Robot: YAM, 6 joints.
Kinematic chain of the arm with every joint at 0, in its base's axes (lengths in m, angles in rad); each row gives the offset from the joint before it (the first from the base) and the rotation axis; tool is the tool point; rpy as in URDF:
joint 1: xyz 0 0 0.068 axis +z
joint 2: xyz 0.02 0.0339 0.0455 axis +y
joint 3: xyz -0.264 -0.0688 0 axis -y
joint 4: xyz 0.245 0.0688 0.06 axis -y
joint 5: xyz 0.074 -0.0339 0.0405 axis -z
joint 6: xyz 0.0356 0 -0.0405 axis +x
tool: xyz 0 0 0 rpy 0 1.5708 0
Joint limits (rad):
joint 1: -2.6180..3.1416
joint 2: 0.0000..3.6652
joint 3: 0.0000..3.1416
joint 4: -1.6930..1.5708
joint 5: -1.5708..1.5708
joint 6: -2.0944..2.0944
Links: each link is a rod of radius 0.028 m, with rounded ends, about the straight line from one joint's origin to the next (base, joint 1, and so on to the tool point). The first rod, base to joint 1, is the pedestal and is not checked.
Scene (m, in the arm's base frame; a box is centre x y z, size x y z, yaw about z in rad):
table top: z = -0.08
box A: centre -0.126 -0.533 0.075 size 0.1 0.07 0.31 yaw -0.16
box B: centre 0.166 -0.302 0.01 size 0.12 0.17 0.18 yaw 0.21
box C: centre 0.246 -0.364 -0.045 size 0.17 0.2 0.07 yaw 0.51
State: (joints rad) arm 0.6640 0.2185 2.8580 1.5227 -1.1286 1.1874
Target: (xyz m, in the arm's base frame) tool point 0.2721 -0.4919 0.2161
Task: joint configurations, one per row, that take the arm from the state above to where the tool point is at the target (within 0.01 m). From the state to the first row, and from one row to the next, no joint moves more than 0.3 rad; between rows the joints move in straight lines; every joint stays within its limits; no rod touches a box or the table.
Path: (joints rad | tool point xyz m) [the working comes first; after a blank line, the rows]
Joints at the target: 2.1252 0.2157 2.7621 1.0408 -0.8868 1.1874
Straight joint move there: touches box A.

1: 0.9240 0.2938 2.6895 1.4301 -1.0689 1.1202 | -0.3407 -0.3993 0.2545
2: 1.1839 0.3691 2.5210 1.3374 -1.0092 1.0530 | -0.2159 -0.4501 0.3489
3: 1.4439 0.4443 2.3525 1.2448 -0.9495 0.9859 | -0.0858 -0.4435 0.4372
4: 1.6710 0.3681 2.4890 1.1768 -0.9286 1.0530 | 0.0216 -0.5001 0.3712
5: 1.8981 0.2919 2.6256 1.1088 -0.9077 1.1202 | 0.1461 -0.5176 0.2967
6: 2.1252 0.2157 2.7621 1.0408 -0.8868 1.1874 | 0.2721 -0.4919 0.2161

